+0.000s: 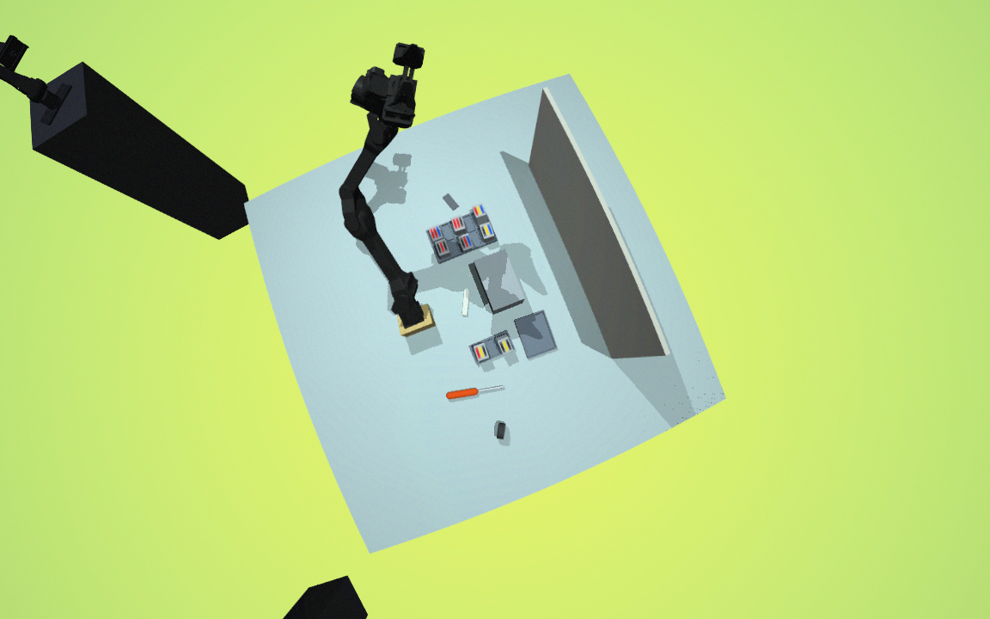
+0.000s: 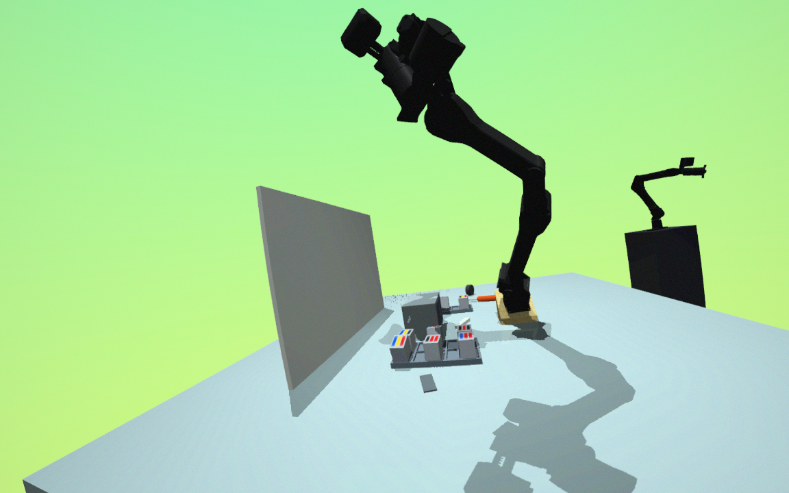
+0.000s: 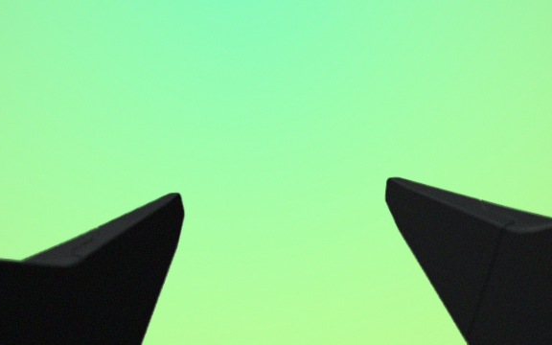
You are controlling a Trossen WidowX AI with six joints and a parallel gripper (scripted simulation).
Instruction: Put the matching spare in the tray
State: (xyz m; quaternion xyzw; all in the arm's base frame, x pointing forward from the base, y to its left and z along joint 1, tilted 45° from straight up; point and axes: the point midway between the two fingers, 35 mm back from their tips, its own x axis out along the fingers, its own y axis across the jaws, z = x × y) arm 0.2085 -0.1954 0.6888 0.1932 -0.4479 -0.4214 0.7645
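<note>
My gripper tip is now 690 mm above the grey spares rack and 140 mm to the left of it. Also, from my gripper tip: tall pale grey box 650 mm below, 330 mm to the right, 40 mm ahead; then dark wall panel 480 mm below, 350 mm to the right, 300 mm ahead; then flat grey tray 700 mm below, 530 mm to the right, 90 mm ahead.
</note>
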